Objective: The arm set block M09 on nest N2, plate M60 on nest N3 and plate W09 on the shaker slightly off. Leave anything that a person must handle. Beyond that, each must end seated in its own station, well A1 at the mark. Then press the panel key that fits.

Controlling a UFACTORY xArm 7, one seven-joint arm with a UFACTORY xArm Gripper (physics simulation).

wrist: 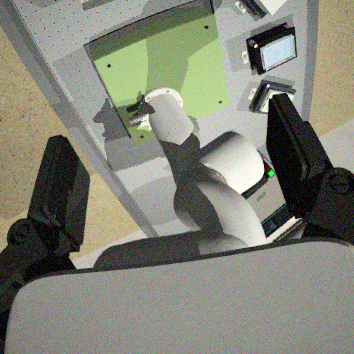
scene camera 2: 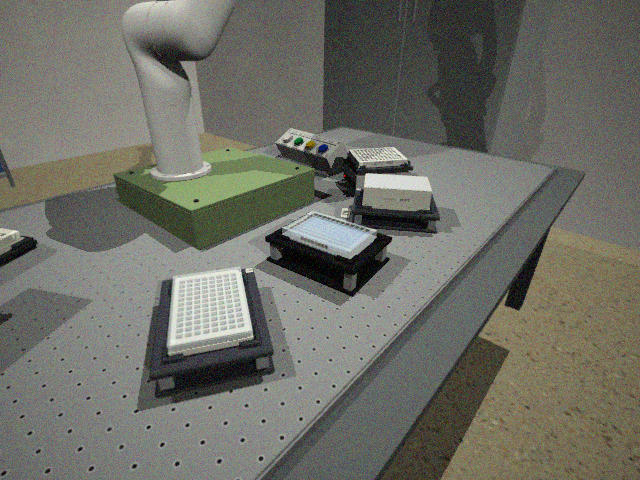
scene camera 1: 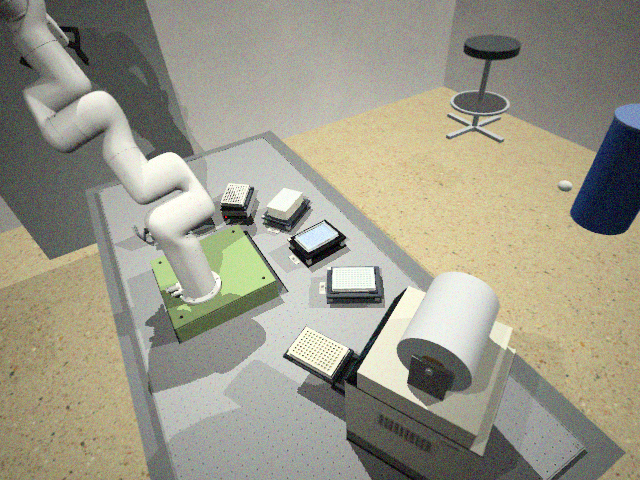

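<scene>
My gripper [wrist: 169, 136] is open and empty, high above the bench. A many-welled plate [scene camera 1: 237, 193] [scene camera 2: 378, 156] lies on the shaker, whose red light shows. A white block [scene camera 1: 285, 203] [scene camera 2: 397, 192] sits on the nest beside it. A blue-topped plate [scene camera 1: 316, 236] [scene camera 2: 330, 234] [wrist: 278, 52] lies on a black nest, looking slightly turned. A white well plate [scene camera 1: 353, 279] [scene camera 2: 210, 308] lies on a dark nest and is partly hidden by a finger in the wrist view. Labels, A1 marks and exact seating are too small to tell. The key panel [scene camera 2: 310, 146] has white, green, yellow and blue keys.
A cream well plate [scene camera 1: 320, 350] lies on the tray of a beige instrument [scene camera 1: 403, 418] carrying a big white cylinder [scene camera 1: 454, 322]. The arm stands on a green base [scene camera 1: 237, 268] [scene camera 2: 248, 180] [wrist: 200, 65]. A stool [scene camera 1: 491, 47] and blue bin [scene camera 1: 610, 175] stand beyond the bench.
</scene>
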